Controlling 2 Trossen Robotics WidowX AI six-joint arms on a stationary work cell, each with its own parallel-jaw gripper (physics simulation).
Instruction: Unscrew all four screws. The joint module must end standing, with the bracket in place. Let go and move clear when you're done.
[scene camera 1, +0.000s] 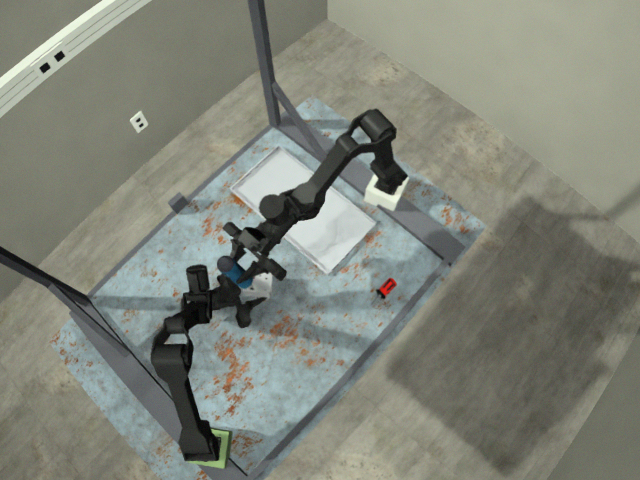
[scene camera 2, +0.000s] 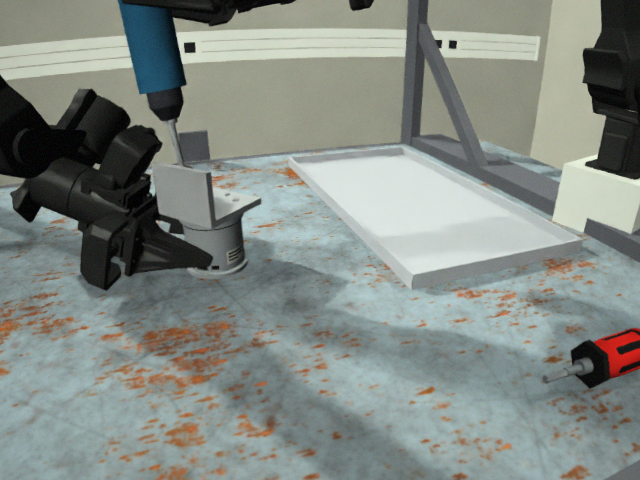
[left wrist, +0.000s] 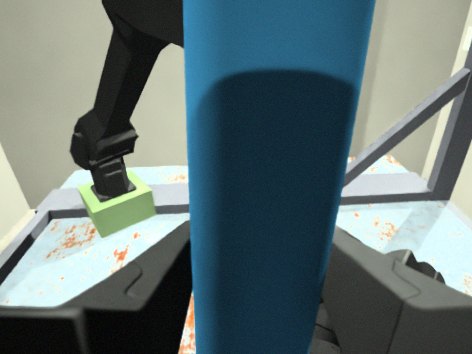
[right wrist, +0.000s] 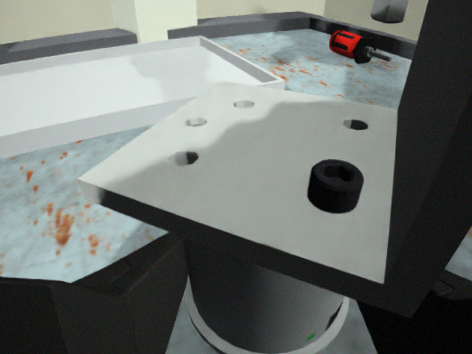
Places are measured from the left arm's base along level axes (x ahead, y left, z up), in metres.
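Where they show: left gripper, fingertip midpoint: (scene camera 1: 230, 277) (scene camera 2: 122, 0) (left wrist: 253, 232); right gripper, fingertip midpoint: (scene camera 1: 264, 287) (scene camera 2: 222, 247); left arm's base at its link origin: (scene camera 1: 387, 183) (scene camera 2: 619, 168); right arm's base at its link origin: (scene camera 1: 208, 447) (left wrist: 113, 188).
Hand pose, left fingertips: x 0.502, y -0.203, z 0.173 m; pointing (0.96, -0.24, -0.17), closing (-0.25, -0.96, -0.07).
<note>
Things, the pixels of their top centre, and the offset from my left fingertips.
- grey joint module at its top centre: (right wrist: 277, 146) (scene camera 2: 210, 205) dx -0.053, dy +0.020, dz -0.186 m
- black socket-head screw at its top centre: (right wrist: 337, 172) dx -0.029, dy +0.011, dz -0.178 m
- blue screwdriver at its top centre: (scene camera 1: 230, 260) dx -0.018, dy +0.008, dz +0.088 m
- white tray at its top centre: (right wrist: 33, 83) (scene camera 2: 406, 188) (scene camera 1: 301, 204) dx -0.340, dy -0.009, dz -0.234 m
- red screwdriver at its top centre: (scene camera 2: 602, 345) (right wrist: 363, 37) (scene camera 1: 382, 291) dx -0.206, dy +0.332, dz -0.220 m
The grey joint module (scene camera 2: 222, 248) (right wrist: 265, 290) stands upright on the table. The pale L-shaped bracket (scene camera 1: 265, 282) (scene camera 2: 183, 191) (right wrist: 270, 160) sits on its top, upright plate raised. One black socket-head screw (right wrist: 335, 186) stands in the bracket plate; the plate's other visible holes hold no screw. My right gripper (scene camera 1: 253, 294) (scene camera 2: 193, 242) (right wrist: 267, 239) is shut on the module low down. My left gripper (scene camera 1: 242, 264) (left wrist: 253, 232) is shut on the blue screwdriver (scene camera 1: 238, 275) (scene camera 2: 155, 51) (left wrist: 270, 175), held above the bracket. Its shaft end (right wrist: 389, 10) shows above the plate, clear of the screw.
A white tray (scene camera 1: 315, 232) (scene camera 2: 403, 206) (right wrist: 150, 65) lies beside the module. A red screwdriver (scene camera 1: 387, 287) (scene camera 2: 617, 356) (right wrist: 345, 44) lies on the table beyond it. Frame posts (scene camera 1: 266, 67) (scene camera 2: 413, 72) rise at the table's edge. Both arms are close together over the module.
</note>
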